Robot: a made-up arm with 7 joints.
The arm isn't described. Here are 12 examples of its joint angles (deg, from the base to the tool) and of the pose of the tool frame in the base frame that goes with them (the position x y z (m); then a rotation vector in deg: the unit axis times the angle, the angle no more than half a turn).
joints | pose
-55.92 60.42 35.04 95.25 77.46 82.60 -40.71 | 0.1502 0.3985 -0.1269 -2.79 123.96 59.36
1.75 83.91 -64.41 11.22 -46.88 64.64 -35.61 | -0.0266 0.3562 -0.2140 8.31 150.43 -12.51
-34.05 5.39 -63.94 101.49 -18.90 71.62 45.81 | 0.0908 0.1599 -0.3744 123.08 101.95 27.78
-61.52 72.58 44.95 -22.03 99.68 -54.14 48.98 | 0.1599 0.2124 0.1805 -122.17 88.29 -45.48
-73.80 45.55 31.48 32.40 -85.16 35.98 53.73 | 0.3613 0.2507 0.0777 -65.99 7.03 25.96
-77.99 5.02 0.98 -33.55 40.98 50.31 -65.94 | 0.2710 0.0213 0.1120 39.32 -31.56 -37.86
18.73 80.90 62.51 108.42 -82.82 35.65 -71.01 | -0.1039 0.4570 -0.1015 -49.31 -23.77 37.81
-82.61 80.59 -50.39 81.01 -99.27 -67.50 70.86 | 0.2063 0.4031 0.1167 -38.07 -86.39 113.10
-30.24 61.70 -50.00 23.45 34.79 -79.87 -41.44 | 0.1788 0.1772 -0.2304 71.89 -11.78 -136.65
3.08 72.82 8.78 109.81 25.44 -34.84 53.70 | -0.0712 0.4655 -0.1282 109.43 51.96 55.68
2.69 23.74 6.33 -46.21 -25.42 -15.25 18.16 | 0.1374 0.1191 -0.0991 -9.13 -41.79 4.44
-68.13 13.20 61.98 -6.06 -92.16 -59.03 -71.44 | 0.2465 0.2642 -0.0493 -10.85 -150.99 24.57
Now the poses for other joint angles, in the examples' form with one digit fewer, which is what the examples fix.
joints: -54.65 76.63 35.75 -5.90 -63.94 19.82 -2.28
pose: 0.187 0.262 0.194 6.3 -55.1 -3.7
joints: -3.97 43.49 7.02 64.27 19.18 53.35 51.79
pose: -0.009 0.375 -0.297 105.2 95.1 68.2
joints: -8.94 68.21 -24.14 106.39 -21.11 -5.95 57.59
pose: -0.034 0.476 -0.137 109.9 54.3 93.0
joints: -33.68 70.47 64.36 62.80 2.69 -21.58 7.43
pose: 0.137 0.472 -0.003 25.6 -22.6 75.8
